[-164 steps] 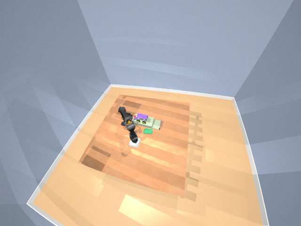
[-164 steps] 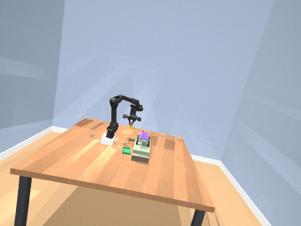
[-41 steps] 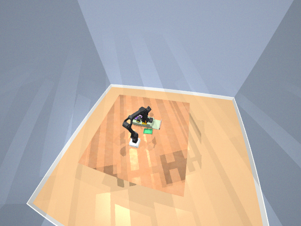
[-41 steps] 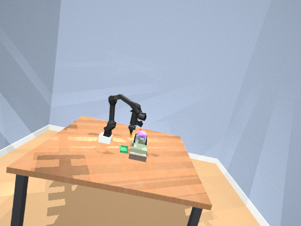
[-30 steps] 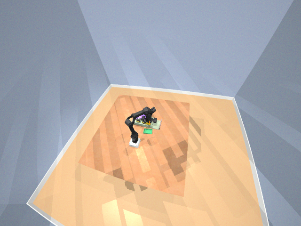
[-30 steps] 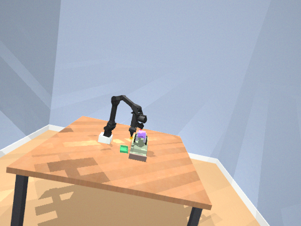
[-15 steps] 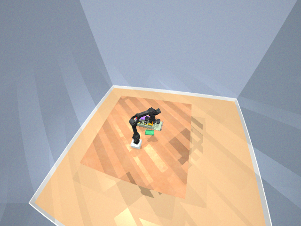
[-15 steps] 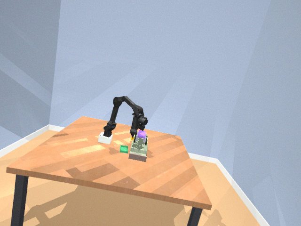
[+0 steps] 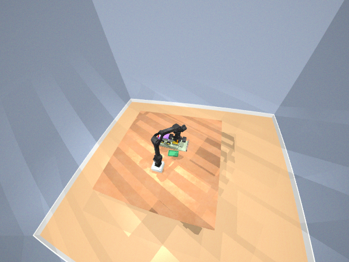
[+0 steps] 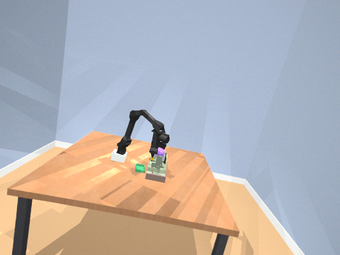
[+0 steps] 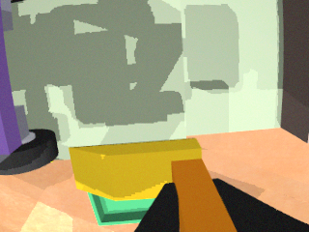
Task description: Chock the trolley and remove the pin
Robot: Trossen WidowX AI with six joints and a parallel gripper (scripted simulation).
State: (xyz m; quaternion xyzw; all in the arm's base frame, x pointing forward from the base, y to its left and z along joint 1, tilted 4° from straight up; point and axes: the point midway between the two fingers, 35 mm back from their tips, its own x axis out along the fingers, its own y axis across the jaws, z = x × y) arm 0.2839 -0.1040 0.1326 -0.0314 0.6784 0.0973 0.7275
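My gripper tip is now 25 cm to the right of the red-headed stop pin, 2 cm above it and 1 cm past it. Round my gripper tip: trolley 16 cm to the left, 3 cm below, 3 cm ahead; yellow chock 2 cm to the left, 1 cm below; green tray 15 cm below, 8 cm behind, 3 cm to the left.
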